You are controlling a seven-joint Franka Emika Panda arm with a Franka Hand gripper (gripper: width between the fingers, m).
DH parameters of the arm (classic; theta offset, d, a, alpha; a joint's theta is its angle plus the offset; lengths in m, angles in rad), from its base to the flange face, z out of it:
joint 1: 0 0.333 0 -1.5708
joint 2: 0 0 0 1.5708
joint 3: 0 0.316 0.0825 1.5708
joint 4: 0 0 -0.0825 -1.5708
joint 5: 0 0.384 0 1.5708
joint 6: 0 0 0.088 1.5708
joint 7: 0 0.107 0 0
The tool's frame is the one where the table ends.
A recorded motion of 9 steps. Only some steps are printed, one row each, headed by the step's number.
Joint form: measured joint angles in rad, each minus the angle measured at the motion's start. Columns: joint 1, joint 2, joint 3, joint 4, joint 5, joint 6, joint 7.
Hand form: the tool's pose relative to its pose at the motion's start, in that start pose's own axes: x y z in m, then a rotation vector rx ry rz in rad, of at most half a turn. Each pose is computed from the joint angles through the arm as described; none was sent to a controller.
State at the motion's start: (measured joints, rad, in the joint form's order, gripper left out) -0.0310 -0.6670 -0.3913 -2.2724 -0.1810 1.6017 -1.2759
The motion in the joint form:
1: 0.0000 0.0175 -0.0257 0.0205 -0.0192 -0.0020 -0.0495
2: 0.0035 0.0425 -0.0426 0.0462 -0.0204 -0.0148 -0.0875
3: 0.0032 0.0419 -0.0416 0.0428 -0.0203 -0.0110 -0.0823
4: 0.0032 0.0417 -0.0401 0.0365 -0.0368 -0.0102 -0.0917
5: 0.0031 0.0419 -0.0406 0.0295 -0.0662 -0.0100 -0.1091
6: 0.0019 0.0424 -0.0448 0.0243 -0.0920 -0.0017 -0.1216
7: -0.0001 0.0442 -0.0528 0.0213 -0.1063 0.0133 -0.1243
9: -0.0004 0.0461 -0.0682 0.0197 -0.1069 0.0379 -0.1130
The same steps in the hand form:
1: -0.0121 0.0079 -0.0016 -0.0002 -0.0091 -0.0252
2: -0.0174 0.0150 -0.0031 0.0137 -0.0119 -0.0467
3: -0.0168 0.0150 -0.0021 0.0124 -0.0119 -0.0427
4: -0.0173 0.0149 0.0005 0.0133 -0.0298 -0.0551
5: -0.0200 0.0154 0.0037 0.0139 -0.0596 -0.0744
6: -0.0241 0.0171 0.0058 0.0073 -0.0819 -0.0848
7: -0.0287 0.0198 0.0071 -0.0034 -0.0898 -0.0811
9: -0.0342 0.0238 0.0079 -0.0202 -0.0782 -0.0588

